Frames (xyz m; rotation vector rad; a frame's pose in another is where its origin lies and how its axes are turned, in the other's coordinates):
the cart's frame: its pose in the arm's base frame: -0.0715 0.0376 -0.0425 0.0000 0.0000 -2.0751
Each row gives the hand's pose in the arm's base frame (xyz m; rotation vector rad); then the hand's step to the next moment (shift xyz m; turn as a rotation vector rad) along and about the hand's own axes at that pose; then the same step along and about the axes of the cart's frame.
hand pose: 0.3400 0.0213 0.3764 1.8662 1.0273 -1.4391
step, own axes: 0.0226 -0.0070 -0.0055 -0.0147 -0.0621 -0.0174
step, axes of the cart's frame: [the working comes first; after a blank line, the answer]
step, axes of the arm's base frame: 0.0000 0.0135 -0.0202 -0.0446 0.0446 0.0200

-0.0118 -0.0065 -0.0202 -0.0175 -0.0606 0.0200
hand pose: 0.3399 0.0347 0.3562 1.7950 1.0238 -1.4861
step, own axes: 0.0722 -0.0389 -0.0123 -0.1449 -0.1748 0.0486
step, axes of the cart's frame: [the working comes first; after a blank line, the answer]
step, axes of the arm's base frame: -0.0206 0.0446 -0.0668 -0.1853 0.0252 0.1376

-0.0291 -0.0396 -0.0668 0.0674 -0.1744 0.1376
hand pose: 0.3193 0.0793 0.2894 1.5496 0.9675 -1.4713
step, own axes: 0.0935 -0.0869 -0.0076 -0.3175 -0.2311 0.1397
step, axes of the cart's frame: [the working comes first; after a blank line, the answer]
step, axes of the arm's base frame: -0.0721 0.0440 -0.0960 -0.2812 -0.0373 0.3054

-0.0037 -0.0844 -0.0960 0.1685 -0.2282 0.3054
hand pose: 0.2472 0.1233 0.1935 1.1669 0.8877 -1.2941
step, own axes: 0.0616 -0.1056 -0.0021 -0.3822 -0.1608 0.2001
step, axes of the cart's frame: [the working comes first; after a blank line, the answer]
step, axes of the arm's base frame: -0.0968 -0.0031 -0.0746 -0.2267 -0.0865 0.3913

0.0495 -0.0833 -0.0746 0.1853 -0.1567 0.3913
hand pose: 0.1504 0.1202 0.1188 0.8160 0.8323 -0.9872
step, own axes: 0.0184 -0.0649 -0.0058 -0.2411 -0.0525 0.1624
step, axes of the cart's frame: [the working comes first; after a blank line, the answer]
step, axes of the arm's base frame: -0.0554 -0.0230 -0.0314 -0.0900 -0.0700 0.2725

0.0469 -0.0374 -0.0314 0.1048 -0.0450 0.2725
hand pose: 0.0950 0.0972 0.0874 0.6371 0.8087 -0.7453
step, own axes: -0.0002 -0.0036 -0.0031 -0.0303 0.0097 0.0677
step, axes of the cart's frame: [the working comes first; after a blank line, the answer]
step, axes of the arm's base frame: -0.0042 0.0003 -0.0023 0.0204 -0.0344 0.0632

0.0018 -0.0038 -0.0023 0.0203 0.0345 0.0632
